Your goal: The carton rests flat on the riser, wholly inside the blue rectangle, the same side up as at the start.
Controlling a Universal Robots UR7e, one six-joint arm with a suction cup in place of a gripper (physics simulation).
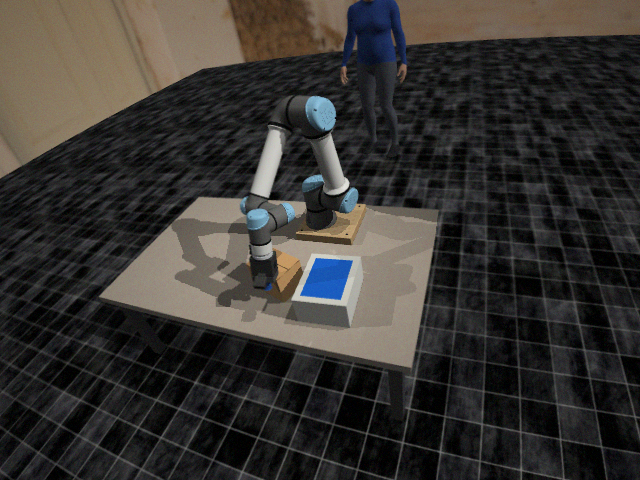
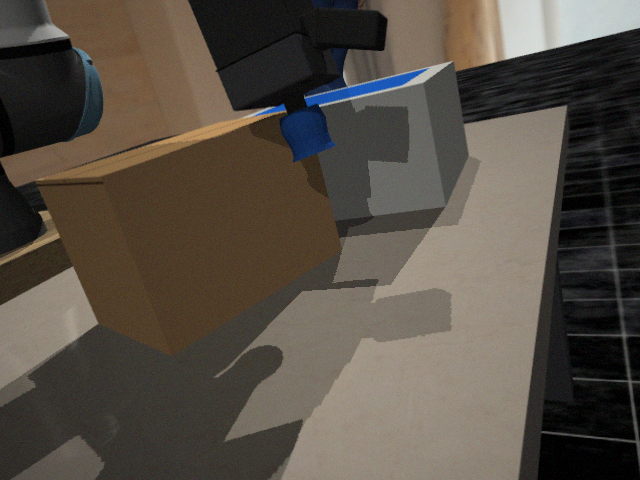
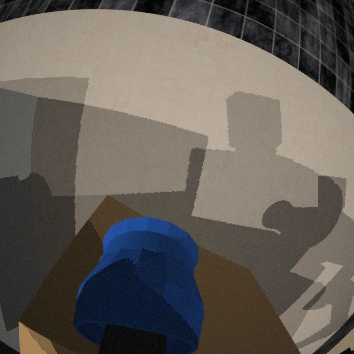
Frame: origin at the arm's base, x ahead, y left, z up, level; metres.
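Seen in the pictures: hand at its tool point: [image 1: 267, 287] [image 2: 314, 153] [image 3: 149, 256]; arm's base at its link origin: [image 1: 321, 220].
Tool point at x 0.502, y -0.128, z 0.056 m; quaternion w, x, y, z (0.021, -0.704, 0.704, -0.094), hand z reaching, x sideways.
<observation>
Offsets run from my tool point to a thing's top centre. Level surfaces: height alone.
The brown carton {0.112 m back, 0.002 m right, 0.032 m up} [image 1: 287, 272] [image 2: 207, 222] [image 3: 232, 298] stands on the table {0.098 m down} [image 1: 403, 269] [image 2: 439, 361] [image 3: 175, 53], close against the left side of the grey riser {0.029 m back, 0.233 m left, 0.022 m up} [image 1: 323, 310] [image 2: 403, 170]. The blue rectangle {0.029 m back, 0.233 m left, 0.022 m up} [image 1: 327, 277] [image 2: 361, 89] on the riser's top is bare. My blue suction cup [image 1: 268, 286] [image 2: 306, 134] [image 3: 147, 274] hangs below the carton's top edge, beside its front side face near the corner by the riser. Its mouth points down at the table. I see no seal on the carton, and the carton rests on the table.
The arm's base stands on a wooden plate [image 1: 330, 232] at the back of the table. A person in blue [image 1: 374, 62] stands on the dark tiled floor behind the table. The table's front edge is close to the carton and the riser.
</observation>
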